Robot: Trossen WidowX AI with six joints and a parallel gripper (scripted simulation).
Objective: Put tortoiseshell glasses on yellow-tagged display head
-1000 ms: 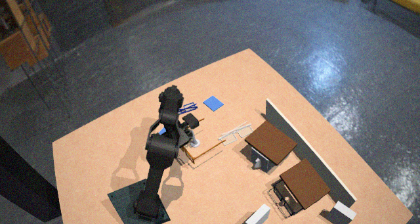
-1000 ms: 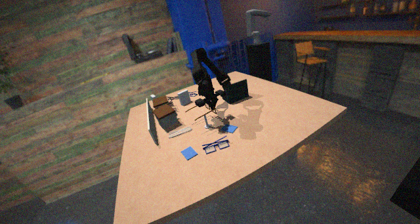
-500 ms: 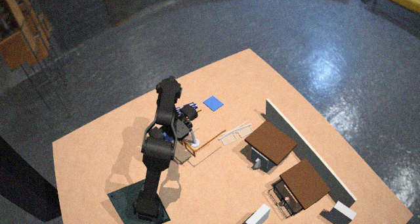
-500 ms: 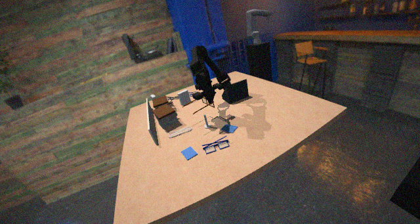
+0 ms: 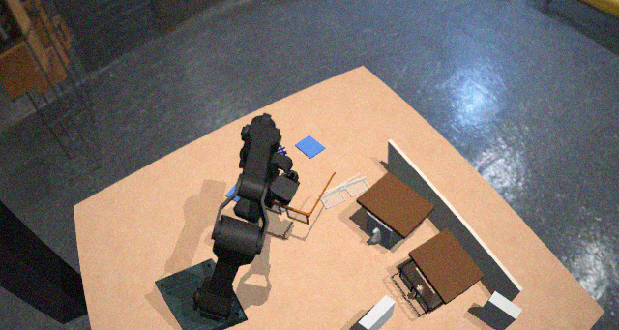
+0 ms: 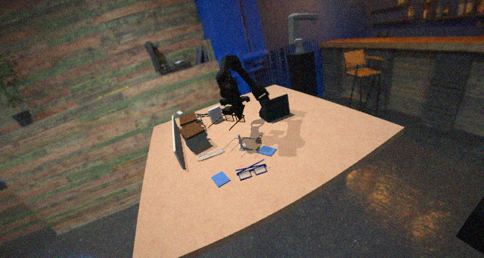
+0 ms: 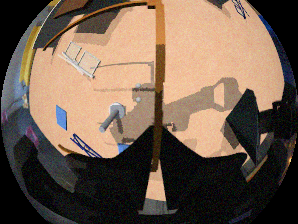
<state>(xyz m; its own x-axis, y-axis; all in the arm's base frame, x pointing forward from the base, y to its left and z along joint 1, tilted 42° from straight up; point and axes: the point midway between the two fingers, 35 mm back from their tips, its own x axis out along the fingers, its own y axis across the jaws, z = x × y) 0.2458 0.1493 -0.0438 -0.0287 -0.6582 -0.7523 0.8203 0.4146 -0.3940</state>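
The short grey post lies 5 cm ahead of my gripper tip, 8 cm to the left of it and 10 cm below it. Round my gripper tip: grey display head 24 cm ahead, 16 cm to the right, 7 cm below; long upright panel 38 cm ahead, 27 cm to the right, 7 cm below.
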